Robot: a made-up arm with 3 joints.
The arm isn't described. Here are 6 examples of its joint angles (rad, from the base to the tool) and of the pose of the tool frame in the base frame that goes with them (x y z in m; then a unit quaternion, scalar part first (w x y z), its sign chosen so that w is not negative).
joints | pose
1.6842 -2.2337 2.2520 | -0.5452 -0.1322 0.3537 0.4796 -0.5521 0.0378 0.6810
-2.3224 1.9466 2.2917 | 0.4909 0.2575 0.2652 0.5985 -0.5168 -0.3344 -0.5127
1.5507 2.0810 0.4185 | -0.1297 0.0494 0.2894 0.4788 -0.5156 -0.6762 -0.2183
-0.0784 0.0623 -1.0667 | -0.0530 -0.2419 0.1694 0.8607 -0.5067 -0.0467 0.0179
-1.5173 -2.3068 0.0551 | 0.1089 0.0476 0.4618 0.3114 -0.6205 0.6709 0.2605
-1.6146 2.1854 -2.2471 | 0.5128 0.2352 0.4631 0.7159 -0.0094 -0.5652 -0.4098
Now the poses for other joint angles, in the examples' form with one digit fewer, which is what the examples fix.
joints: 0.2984 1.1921 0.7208
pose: -0.229 -0.109 0.393 0.795 0.211 -0.563 0.081
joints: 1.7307 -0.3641 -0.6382
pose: -0.131 0.161 0.286 0.649 -0.069 0.346 -0.674
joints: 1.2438 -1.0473 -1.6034
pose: -0.439 0.143 0.344 0.699 -0.303 0.645 -0.059
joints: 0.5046 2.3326 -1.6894
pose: 0.022 -0.459 0.532 0.081 -0.437 -0.518 -0.731
